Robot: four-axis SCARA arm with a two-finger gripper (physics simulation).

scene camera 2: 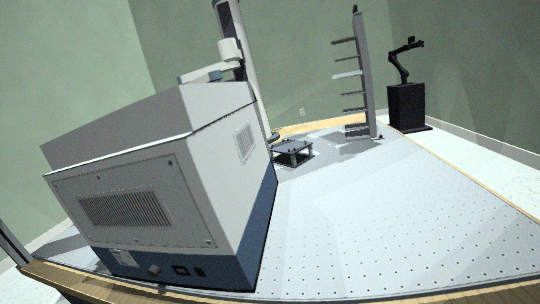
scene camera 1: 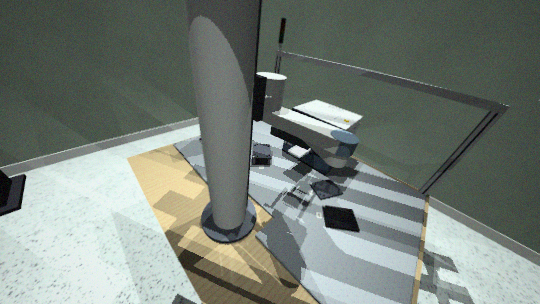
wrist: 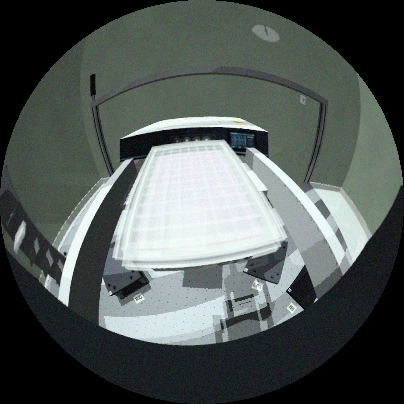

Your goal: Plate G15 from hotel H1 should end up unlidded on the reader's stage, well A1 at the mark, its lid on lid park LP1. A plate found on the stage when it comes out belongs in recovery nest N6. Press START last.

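Frame: origin at the arm's base, x ahead, y left, z up, level; metres.
Where they show: gripper, fingertip midpoint: (wrist: 189, 159); arm's base, link origin: (scene camera 1: 229, 216).
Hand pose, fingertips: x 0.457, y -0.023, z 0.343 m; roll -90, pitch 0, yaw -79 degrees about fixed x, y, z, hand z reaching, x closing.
Observation:
Each offset is from my fingertips to the top centre of the thing.
My gripper (wrist: 189, 159) is shut on a clear lidded plate @[dx -0.022, dy -0.004, dz +0.007 m] (wrist: 200, 200), held level between the two long fingers; its label is unreadable. The arm hides the gripper in scene camera 1, and it does not show in scene camera 2. The white and blue reader @[dx +0.347, dy +0.043, dz +0.002 m] (scene camera 1: 327, 111) (scene camera 2: 215, 180) (wrist: 150, 148) stands beyond the held plate in the wrist view. A white plate @[dx +0.071, dy +0.035, dz -0.181 m] (scene camera 1: 299, 150) lies at the reader's front, on its stage, partly under the arm. The hotel (scene camera 2: 367, 75) stands far back. A dark lid park @[dx +0.060, dy -0.207, dz -0.310 m] (scene camera 1: 326, 189) (wrist: 267, 270) and a black nest @[dx -0.066, dy -0.353, dz -0.312 m] (scene camera 1: 341, 218) (wrist: 302, 289) lie on the deck.
A raised dark stand (scene camera 1: 261, 151) (scene camera 2: 291, 146) (wrist: 119, 276) is left of the lid park. The thick column (scene camera 1: 225, 125) rises at the deck's edge. The arm link (scene camera 1: 305, 127) spans in front of the reader. A metal frame (scene camera 1: 395, 81) (wrist: 210, 70) stands behind.

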